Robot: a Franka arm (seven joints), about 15 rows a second.
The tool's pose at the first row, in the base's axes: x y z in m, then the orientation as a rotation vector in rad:
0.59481, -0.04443, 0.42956, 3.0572, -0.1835, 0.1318
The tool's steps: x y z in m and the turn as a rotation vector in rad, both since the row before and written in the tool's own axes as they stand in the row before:
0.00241, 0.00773, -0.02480, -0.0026, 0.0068, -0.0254
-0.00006, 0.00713, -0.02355, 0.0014, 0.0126, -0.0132
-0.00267, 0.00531, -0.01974, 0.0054, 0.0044, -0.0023
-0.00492, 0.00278, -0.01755, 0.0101, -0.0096, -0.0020
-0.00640, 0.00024, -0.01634, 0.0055, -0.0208, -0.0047
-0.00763, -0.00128, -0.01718, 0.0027, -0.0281, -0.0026
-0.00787, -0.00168, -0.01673, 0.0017, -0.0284, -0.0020
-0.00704, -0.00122, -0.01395, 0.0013, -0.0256, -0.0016
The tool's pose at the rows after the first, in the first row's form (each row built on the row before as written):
0.59424, -0.05036, 0.45496, 3.0548, -0.1443, 0.1403
0.59142, -0.05545, 0.47887, 3.0550, -0.1233, 0.1588
0.58635, -0.05887, 0.49856, 3.0599, -0.1193, 0.1660
0.57940, -0.05989, 0.51561, 3.0711, -0.1163, 0.1523
0.57146, -0.05855, 0.53120, 3.0788, -0.1099, 0.1207
0.56266, -0.05570, 0.54761, 3.0839, -0.1071, 0.0775
0.55413, -0.05255, 0.56380, 3.0874, -0.1052, 0.0337
0.54691, -0.05012, 0.57750, 3.0898, -0.1038, -0.0058

